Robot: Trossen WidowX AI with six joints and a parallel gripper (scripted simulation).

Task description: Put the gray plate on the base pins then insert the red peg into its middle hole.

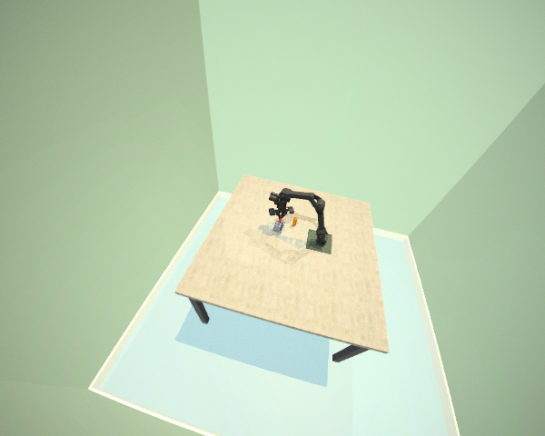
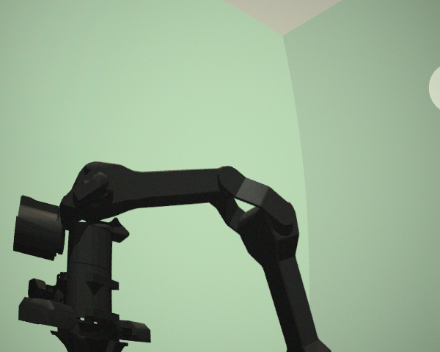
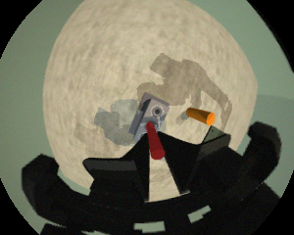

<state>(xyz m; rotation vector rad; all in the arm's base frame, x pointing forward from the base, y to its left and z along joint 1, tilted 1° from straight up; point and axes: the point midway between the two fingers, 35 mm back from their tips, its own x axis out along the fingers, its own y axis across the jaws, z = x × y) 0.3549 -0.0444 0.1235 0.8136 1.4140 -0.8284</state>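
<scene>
Now: gripper tip right at the red peg. Also, from my gripper tip: gray plate (50 mm below); then orange cylinder (120 mm behind, 70 mm to the right, 60 mm below).
</scene>
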